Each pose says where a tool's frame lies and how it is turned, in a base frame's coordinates. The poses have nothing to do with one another.
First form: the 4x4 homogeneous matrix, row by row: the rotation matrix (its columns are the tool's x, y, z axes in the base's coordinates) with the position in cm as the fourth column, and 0 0 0 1 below. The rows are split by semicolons.
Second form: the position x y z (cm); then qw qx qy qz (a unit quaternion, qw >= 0). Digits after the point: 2 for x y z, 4 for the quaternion.
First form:
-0.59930 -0.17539 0.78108 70.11; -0.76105 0.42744 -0.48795 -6.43; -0.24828 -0.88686 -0.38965 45.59; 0 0 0 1
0.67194 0.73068 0.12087 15.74; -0.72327 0.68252 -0.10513 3.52; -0.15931 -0.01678 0.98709 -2.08; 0 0 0 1
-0.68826 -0.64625 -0.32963 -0.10; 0.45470 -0.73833 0.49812 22.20; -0.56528 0.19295 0.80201 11.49; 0 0 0 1
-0.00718 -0.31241 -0.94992 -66.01; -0.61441 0.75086 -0.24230 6.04; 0.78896 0.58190 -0.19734 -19.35; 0 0 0 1
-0.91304 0.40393 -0.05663 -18.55; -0.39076 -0.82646 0.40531 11.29; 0.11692 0.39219 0.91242 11.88; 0 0 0 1
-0.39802 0.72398 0.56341 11.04; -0.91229 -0.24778 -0.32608 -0.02; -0.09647 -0.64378 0.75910 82.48; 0 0 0 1
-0.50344 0.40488 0.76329 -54.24; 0.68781 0.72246 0.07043 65.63; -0.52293 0.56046 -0.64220 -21.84; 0 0 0 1
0.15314 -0.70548 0.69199 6.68; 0.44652 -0.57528 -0.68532 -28.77; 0.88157 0.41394 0.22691 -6.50; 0 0 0 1
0.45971 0.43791 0.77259 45.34; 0.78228 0.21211 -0.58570 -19.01; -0.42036 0.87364 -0.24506 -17.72; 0 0 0 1
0.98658 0.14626 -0.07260 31.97; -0.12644 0.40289 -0.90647 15.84; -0.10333 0.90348 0.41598 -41.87; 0 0 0 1
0.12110 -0.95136 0.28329 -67.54; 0.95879 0.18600 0.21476 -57.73; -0.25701 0.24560 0.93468 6.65; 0 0 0 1
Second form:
70.11 -6.43 45.59 0.3311 -0.3012 0.7772 -0.4422
15.74 3.52 -2.08 0.9140 0.0242 0.0766 -0.3977
-0.10 22.20 11.49 0.3064 -0.2490 0.1923 0.8984
-66.01 6.04 -19.35 0.6218 0.3314 -0.6992 -0.1214
-18.55 11.29 11.88 0.2079 -0.0158 -0.2087 -0.9555
11.04 -0.02 82.48 0.5276 -0.1506 0.3127 -0.7754
-54.24 65.63 -21.84 0.3797 0.3226 0.8468 0.1863
6.68 -28.77 -6.50 0.4485 0.6127 -0.1057 0.6421
45.34 -19.01 -17.72 0.5972 0.6109 0.4994 0.1442
31.97 15.84 -41.87 0.8375 0.5403 0.0092 -0.0814
-67.54 -57.73 6.65 0.7486 0.0103 0.1804 0.6379

